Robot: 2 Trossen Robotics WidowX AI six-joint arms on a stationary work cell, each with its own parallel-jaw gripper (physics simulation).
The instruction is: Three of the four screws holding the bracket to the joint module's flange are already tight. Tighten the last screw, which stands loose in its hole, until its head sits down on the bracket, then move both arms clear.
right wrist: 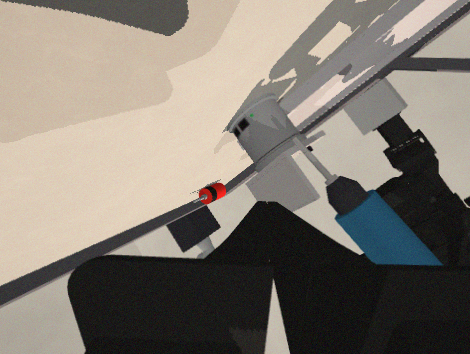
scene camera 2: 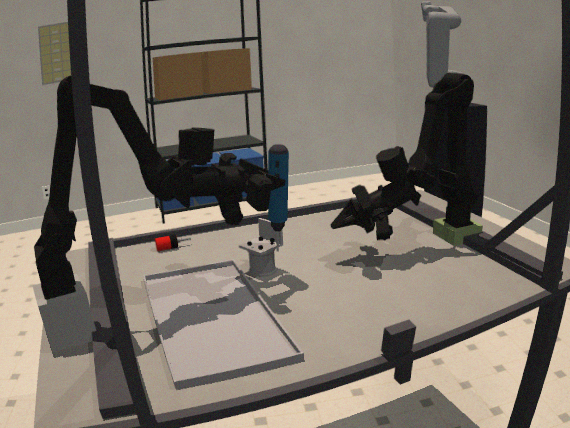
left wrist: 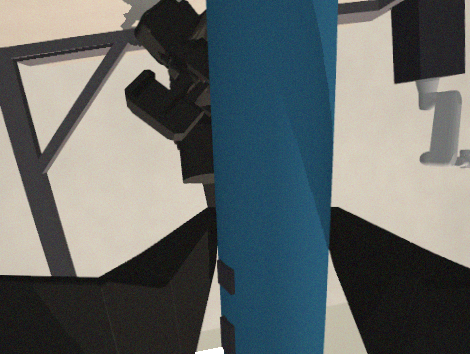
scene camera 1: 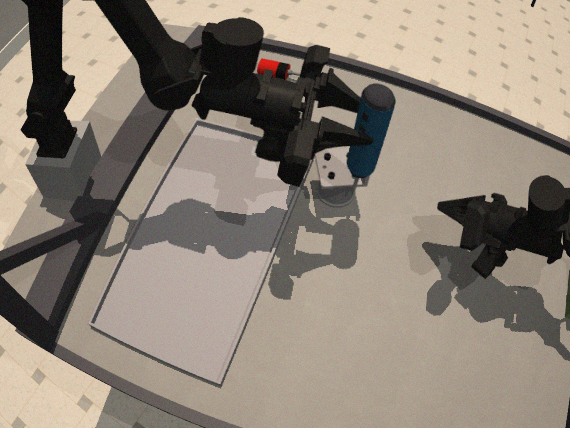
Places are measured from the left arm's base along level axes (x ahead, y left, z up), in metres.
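Pixels of known places: left gripper, fingertip midpoint: (scene camera 2: 279,179) (left wrist: 271,218) (scene camera 1: 373,127); right gripper, fingertip midpoint: (right wrist: 265,211) (scene camera 2: 331,226) (scene camera 1: 438,205); left arm's base at its link origin: (scene camera 2: 58,289) (scene camera 1: 56,142); right arm's base at its link origin: (scene camera 2: 458,222).
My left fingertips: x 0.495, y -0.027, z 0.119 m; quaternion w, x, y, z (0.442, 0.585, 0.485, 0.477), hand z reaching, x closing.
Note:
For each thing: its top centre in the pictures, then the offset to it from my left fingertips.
- upright blue screwdriver at its top centre: (scene camera 1: 380,82) (scene camera 2: 275,143) dx -0.003, dy +0.005, dz +0.075 m
- joint module at its top centre: (right wrist: 285,160) (scene camera 1: 340,167) (scene camera 2: 260,244) dx -0.024, dy +0.052, dz -0.157 m
- grey tray at its top centre: (scene camera 1: 201,234) (right wrist: 383,55) (scene camera 2: 209,309) dx -0.217, dy -0.062, dz -0.205 m
- red tool at its top centre: (scene camera 1: 283,64) (right wrist: 212,202) (scene camera 2: 172,235) dx -0.137, dy +0.314, dz -0.186 m
My left gripper (scene camera 1: 365,121) (scene camera 2: 280,183) (left wrist: 271,218) is shut on the upright blue screwdriver (scene camera 1: 369,156) (scene camera 2: 278,207) (left wrist: 272,125) (right wrist: 385,230). In the right wrist view its bit (right wrist: 316,160) passes in front of the edge of the bracket (scene camera 1: 345,172) (scene camera 2: 270,227) (right wrist: 282,182), with its tip over the side of the joint module (scene camera 2: 262,262) (right wrist: 260,125). Dark screw heads (scene camera 1: 331,175) (scene camera 2: 260,247) (right wrist: 310,148) show on the bracket; I cannot tell which is loose. My right gripper (scene camera 1: 440,205) (scene camera 2: 334,226) (right wrist: 265,211) is shut, empty and well apart from the module.
A grey tray (scene camera 1: 175,310) (scene camera 2: 225,345) lies on the table beside the module. A red tool (scene camera 1: 269,67) (scene camera 2: 163,243) (right wrist: 215,193) with a black collar lies near the table's edge. Dark frame posts (scene camera 2: 545,150) and a shelf rack (scene camera 2: 262,107) stand around the cell.

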